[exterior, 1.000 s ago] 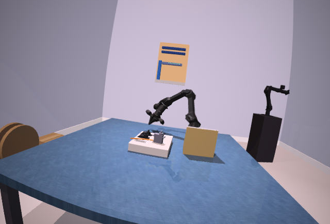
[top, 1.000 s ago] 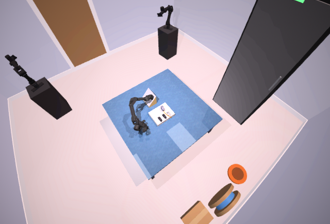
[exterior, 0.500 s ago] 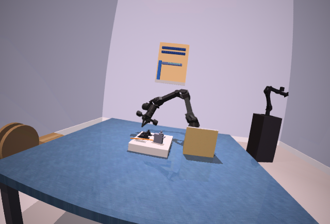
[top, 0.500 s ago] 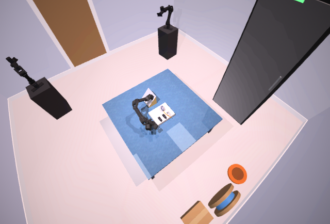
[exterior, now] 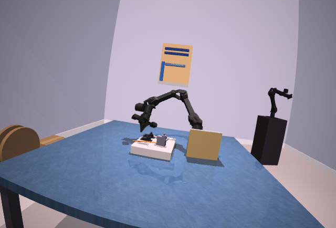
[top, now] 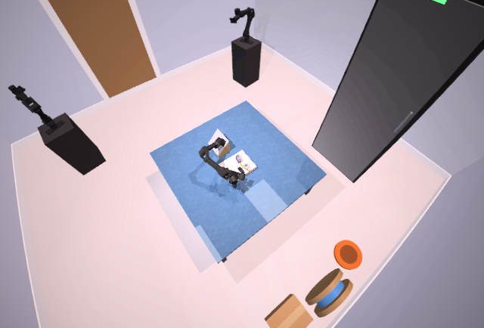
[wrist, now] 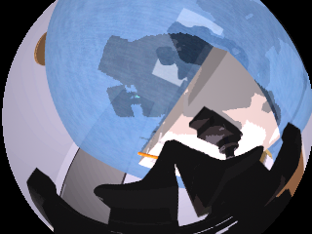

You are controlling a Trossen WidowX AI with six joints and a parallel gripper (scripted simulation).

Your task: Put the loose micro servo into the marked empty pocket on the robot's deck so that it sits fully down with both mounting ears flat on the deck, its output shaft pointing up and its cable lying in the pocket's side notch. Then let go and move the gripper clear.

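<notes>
My gripper tip is now 16 cm past the white robot deck, 8 cm to the right of it and 6 cm above it.
</notes>
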